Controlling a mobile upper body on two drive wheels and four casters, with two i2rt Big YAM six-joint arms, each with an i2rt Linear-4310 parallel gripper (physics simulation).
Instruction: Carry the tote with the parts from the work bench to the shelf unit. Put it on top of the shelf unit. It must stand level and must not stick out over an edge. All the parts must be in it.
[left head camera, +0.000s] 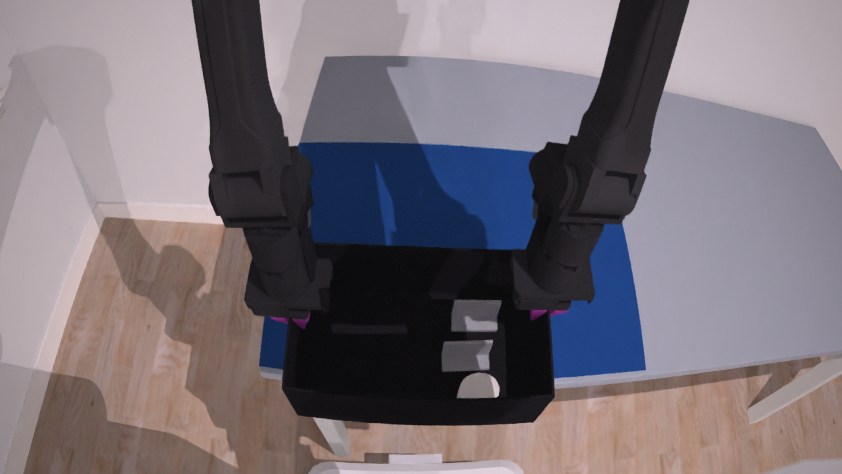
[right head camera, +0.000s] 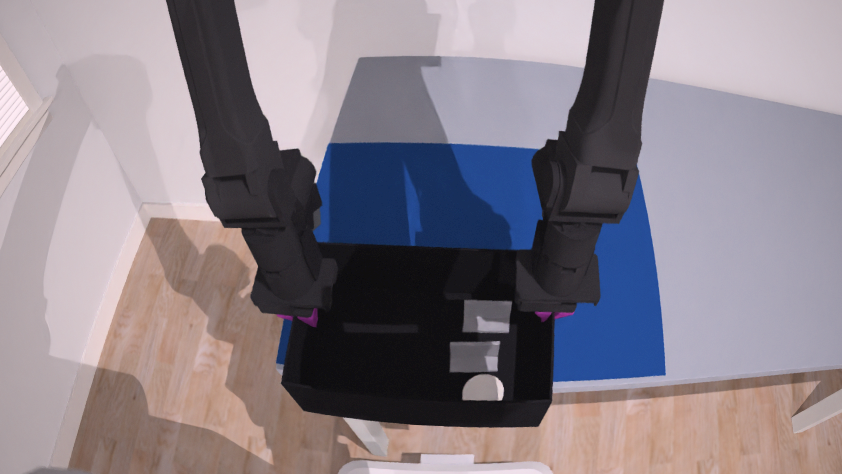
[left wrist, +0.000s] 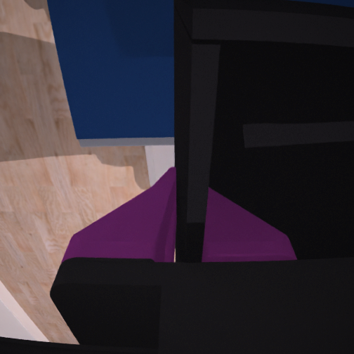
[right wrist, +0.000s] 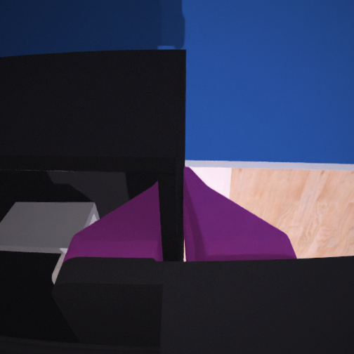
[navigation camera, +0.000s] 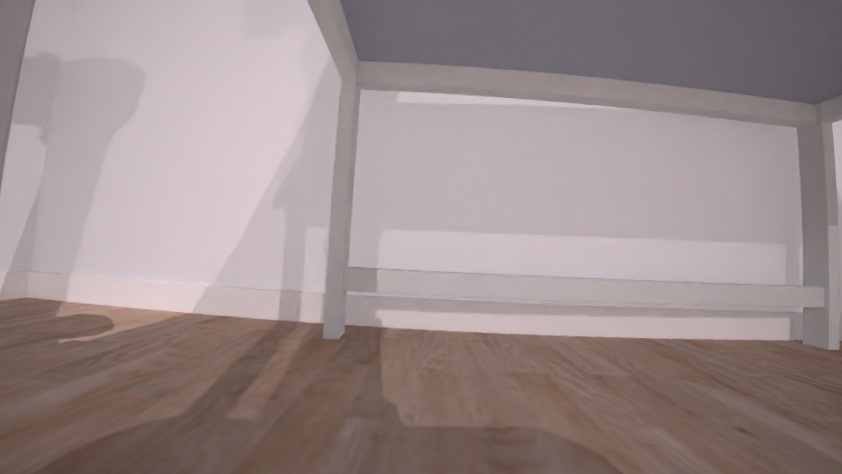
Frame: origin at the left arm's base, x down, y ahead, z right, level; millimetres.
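Seen in the pictures: left gripper, fingertip midpoint: (left head camera: 302, 324) (right head camera: 313, 322); right gripper, fingertip midpoint: (left head camera: 533, 315) (right head camera: 544, 317).
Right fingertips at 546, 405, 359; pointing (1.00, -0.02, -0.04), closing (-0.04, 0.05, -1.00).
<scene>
Offsets run from my right fingertips to a thing's top centre, as dx, dy, dz. "pt": to the spot under its first point. Level surfaces: height alone.
The black tote {-74, -39, -150} (left head camera: 417, 336) hangs between my two grippers above the blue mat {dx +99} (left head camera: 424, 194), and its near end reaches out past the work bench's front edge. In it lie two grey blocks {-12, +7, -75} (left head camera: 476, 315) {-14, -51, -90} (left head camera: 468, 355), a pale round part {+0, -102, -78} (left head camera: 477, 387) and a dark bar {pt +28, +0, -212} (left head camera: 368, 328). My left gripper (left head camera: 289, 320) is shut on the tote's left wall, which shows between the purple fingers in the left wrist view (left wrist: 189, 197). My right gripper (left head camera: 548, 312) is shut on the right wall, as the right wrist view (right wrist: 172, 179) shows. The shelf unit is not in view.
The grey work bench {dx +101} (left head camera: 706, 235) stands against the white wall. Its leg {pt +529, +622, -293} (navigation camera: 341, 206) and lower rail (navigation camera: 583, 292) show in the navigation view above the wooden floor {dx +863} (navigation camera: 412, 401). A white part of my base (left head camera: 412, 466) is at the bottom edge.
</scene>
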